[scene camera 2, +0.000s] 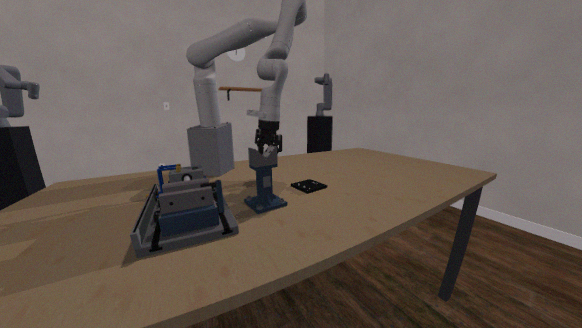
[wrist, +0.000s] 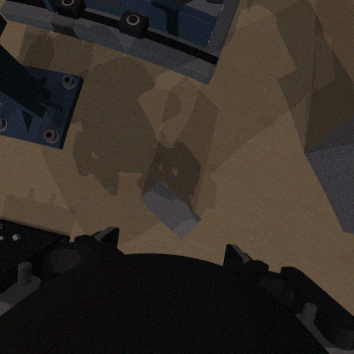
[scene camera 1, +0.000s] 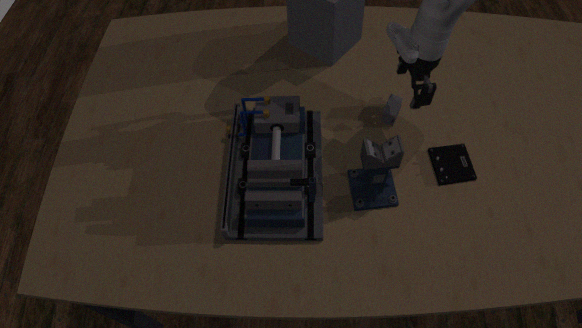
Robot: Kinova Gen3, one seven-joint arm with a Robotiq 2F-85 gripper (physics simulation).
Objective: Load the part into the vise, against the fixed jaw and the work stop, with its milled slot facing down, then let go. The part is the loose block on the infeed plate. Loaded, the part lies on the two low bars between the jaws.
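Seen in the pictures: gripper, fingertip midpoint: [wrist: 170,248] [scene camera 1: 407,89]; arm's base at its link origin: [scene camera 2: 211,124].
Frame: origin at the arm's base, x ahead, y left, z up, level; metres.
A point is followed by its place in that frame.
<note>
The part [scene camera 1: 392,110] @(x 0.284, y 0.125, z -0.175 m) [wrist: 172,213] @(x 0.265, y 0.132, z -0.175 m), a small grey block, rests on the table behind the V-block stand, off the black infeed plate [scene camera 1: 448,172] @(x 0.431, y 0.233, z -0.203 m) [scene camera 2: 309,186] @(x 0.425, y 0.239, z -0.203 m) [wrist: 30,245]. Its slot cannot be made out; it does not show clearly in scene camera 2. My gripper [scene camera 1: 412,82] @(x 0.264, y 0.154, z -0.128 m) [scene camera 2: 269,144] [wrist: 170,248] @(x 0.264, y 0.154, z -0.128 m) is open and empty, above the table near the part and apart from it. The vise has a front fixed jaw [scene camera 1: 274,200] @(x 0.525, y -0.129, z -0.116 m) [scene camera 2: 187,200] @(x 0.526, y -0.131, z -0.132 m) and a rear moving jaw [scene camera 1: 276,169] @(x 0.461, y -0.126, z -0.118 m). The work stop [scene camera 1: 312,190] @(x 0.494, y -0.061, z -0.142 m) [scene camera 2: 220,196] @(x 0.494, y -0.061, z -0.150 m) stands at the jaws' right side. The low bars cannot be made out.
The blue V-block stand [scene camera 1: 361,192] @(x 0.471, y 0.038, z -0.201 m) [scene camera 2: 264,185] @(x 0.475, y 0.057, z -0.150 m) [wrist: 65,107] @(x 0.419, y 0.057, z -0.201 m) stands between the vise and the infeed plate, its grey V-block raised. The arm's grey pedestal [scene camera 1: 325,30] @(x 0.095, y -0.014, z -0.103 m) [scene camera 2: 210,150] @(x 0.087, y -0.024, z -0.102 m) [wrist: 335,185] @(x 0.067, y 0.038, z -0.185 m) stands behind. Blue handles [scene camera 1: 243,115] [scene camera 2: 160,181] @(x 0.339, y -0.195, z -0.136 m) stick up at the vise's rear left.
</note>
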